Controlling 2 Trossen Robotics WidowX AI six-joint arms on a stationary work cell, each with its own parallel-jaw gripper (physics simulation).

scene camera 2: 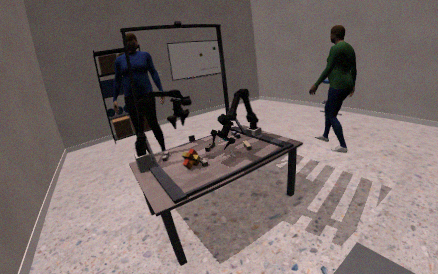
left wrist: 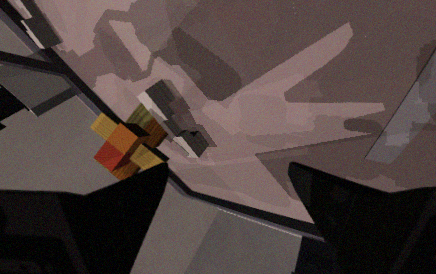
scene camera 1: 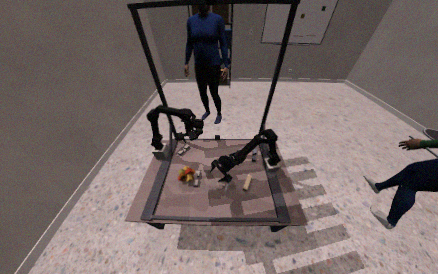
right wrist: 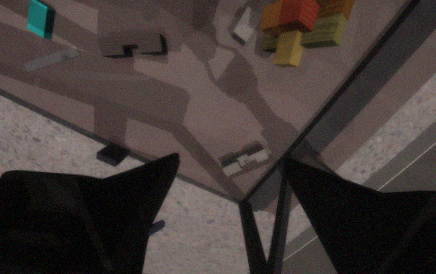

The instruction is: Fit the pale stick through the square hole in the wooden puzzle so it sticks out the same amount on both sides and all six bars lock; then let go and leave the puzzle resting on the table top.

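Places are measured from the left arm's base along level axes (x ahead, y up, z right), in metres.
Pixels of known places: left gripper, fingertip midpoint: (scene camera 2: 218, 147) (left wrist: 229, 168) (scene camera 1: 214, 176); right gripper, fingertip midpoint: (scene camera 2: 179, 127) (scene camera 1: 191, 140) (right wrist: 231, 160); left arm's base at its link origin: (scene camera 2: 253, 128) (scene camera 1: 272, 162); right arm's base at its link origin: (scene camera 2: 141, 154) (left wrist: 15, 97) (scene camera 1: 159, 147).
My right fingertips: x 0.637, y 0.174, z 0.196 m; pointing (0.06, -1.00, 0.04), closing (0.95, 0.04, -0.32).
Observation:
For each thing: its middle in the pictures, then the offset to it from my right fingertips.
- wooden puzzle at the middle of its body: (left wrist: 131, 149) (right wrist: 309, 25) (scene camera 1: 185, 174) dx +0.078, dy -0.168, dz -0.192 m
- pale grey notched stick at the middle of its body: (left wrist: 176, 122) (right wrist: 257, 7) (scene camera 2: 201, 161) (scene camera 1: 197, 178) dx -0.008, dy -0.226, dz -0.209 m
- plain tan stick at the middle of its body: (scene camera 2: 247, 145) (scene camera 1: 247, 182) dx -0.394, dy -0.226, dz -0.308 m
- pale notched piece at the middle of its body: (right wrist: 243, 160) (left wrist: 22, 7) (scene camera 1: 184, 149) dx +0.110, dy -0.226, dz +0.112 m
- dark grey notched bar at the middle of its body: (right wrist: 134, 46) dx -0.221, dy -0.226, dz -0.060 m
- teal block at the middle of its body: (right wrist: 41, 19) dx -0.423, dy -0.235, dz -0.046 m
- clear strip at the middle of its body: (right wrist: 51, 59) dx -0.415, dy -0.241, dz +0.030 m
The wooden puzzle (scene camera 1: 186, 174) (scene camera 2: 190, 158) (left wrist: 122, 140) (right wrist: 300, 17), of red, orange, yellow and olive bars, rests on the table. A pale grey notched stick (scene camera 1: 197, 178) (scene camera 2: 203, 162) (left wrist: 161, 100) (right wrist: 244, 30) lies close beside it. A plain tan stick (scene camera 1: 247, 182) (scene camera 2: 246, 145) lies farther right in scene camera 1. My left gripper (scene camera 1: 219, 175) (scene camera 2: 218, 148) (left wrist: 229, 168) is open and empty above the table, to the right of the notched stick. My right gripper (scene camera 1: 186, 137) (scene camera 2: 178, 125) (right wrist: 231, 160) is open and empty, high over the back left. The square hole cannot be made out.
Another pale notched piece (scene camera 1: 184, 149) (right wrist: 245, 159) lies near the back left corner. A dark grey notched bar (right wrist: 132, 45), a teal block (right wrist: 40, 19) and a clear strip (right wrist: 52, 58) lie on the table. Black frame posts (scene camera 1: 273, 82) rise at the back.

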